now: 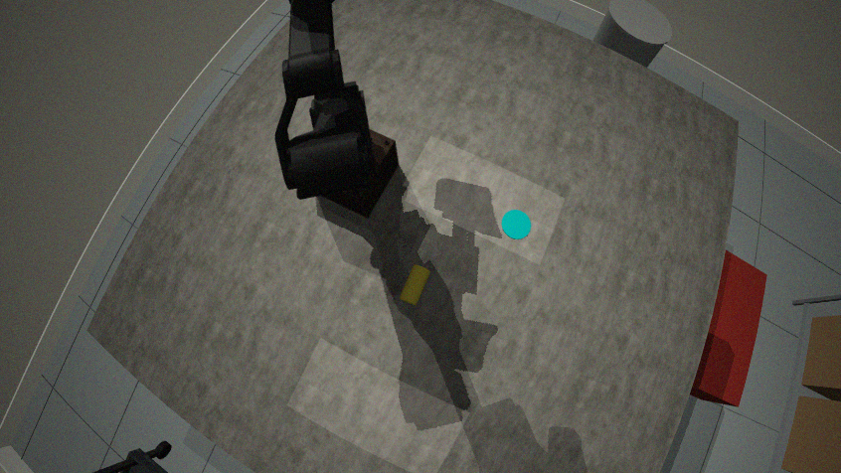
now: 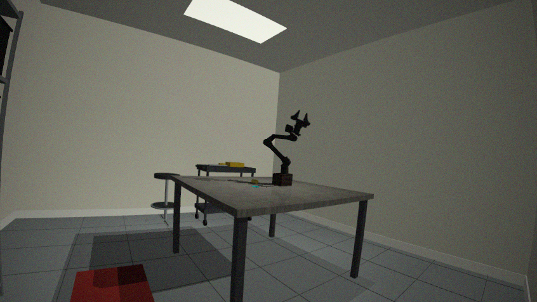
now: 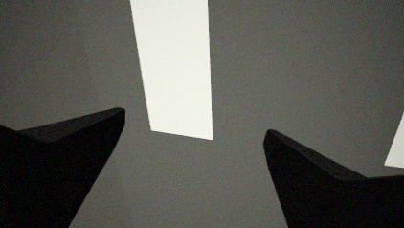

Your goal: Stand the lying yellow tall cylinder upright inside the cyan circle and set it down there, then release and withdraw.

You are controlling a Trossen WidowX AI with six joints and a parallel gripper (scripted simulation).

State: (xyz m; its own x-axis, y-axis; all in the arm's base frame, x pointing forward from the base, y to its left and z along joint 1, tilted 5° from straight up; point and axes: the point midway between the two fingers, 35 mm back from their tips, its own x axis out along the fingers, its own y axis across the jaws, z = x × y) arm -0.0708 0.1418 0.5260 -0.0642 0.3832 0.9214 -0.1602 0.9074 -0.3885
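The yellow cylinder lies 650 mm below my gripper tip, 310 mm to the right of it and 240 mm ahead of it. The rest, counted from my gripper tip: cyan circle 670 mm below, 360 mm ahead, 120 mm to the right.
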